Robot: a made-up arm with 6 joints.
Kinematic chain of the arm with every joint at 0, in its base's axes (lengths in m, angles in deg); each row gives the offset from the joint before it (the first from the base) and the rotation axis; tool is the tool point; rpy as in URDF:
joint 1: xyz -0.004 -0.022 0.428 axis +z
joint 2: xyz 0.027 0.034 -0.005 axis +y
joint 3: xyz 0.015 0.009 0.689 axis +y
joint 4: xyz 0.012 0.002 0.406 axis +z
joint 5: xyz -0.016 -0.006 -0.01 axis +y
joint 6: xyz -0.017 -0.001 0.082 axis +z
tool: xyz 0.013 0.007 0.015 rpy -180 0 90
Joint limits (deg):
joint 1: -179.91..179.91
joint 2: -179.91..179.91
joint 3: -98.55..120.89
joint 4: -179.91..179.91
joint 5: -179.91..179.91
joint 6: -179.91..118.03
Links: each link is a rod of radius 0.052 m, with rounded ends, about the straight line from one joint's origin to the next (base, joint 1, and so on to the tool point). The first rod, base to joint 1, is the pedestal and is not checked.
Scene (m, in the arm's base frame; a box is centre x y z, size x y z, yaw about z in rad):
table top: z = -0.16
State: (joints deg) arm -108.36 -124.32 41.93 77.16 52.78 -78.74
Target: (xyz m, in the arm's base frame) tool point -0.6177 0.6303 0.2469
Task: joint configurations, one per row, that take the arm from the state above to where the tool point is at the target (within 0.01 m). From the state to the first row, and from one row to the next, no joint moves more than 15 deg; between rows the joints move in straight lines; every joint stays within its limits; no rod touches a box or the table.
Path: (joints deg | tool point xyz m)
1: -94.83 -125.52 47.23 76.06 53.03 -78.83 | 0.1744 0.9509 0.1710
2: -81.30 -126.72 52.52 74.95 53.27 -78.92 | -0.0556 0.9462 0.1913
3: -67.77 -127.92 57.82 73.85 53.52 -79.02 | -0.2726 0.8865 0.2109
4: -54.24 -129.12 63.11 72.75 53.77 -79.11 | -0.4636 0.7781 0.2294
5: -40.71 -130.33 68.41 71.64 54.01 -79.20 | -0.6177 0.6303 0.2468

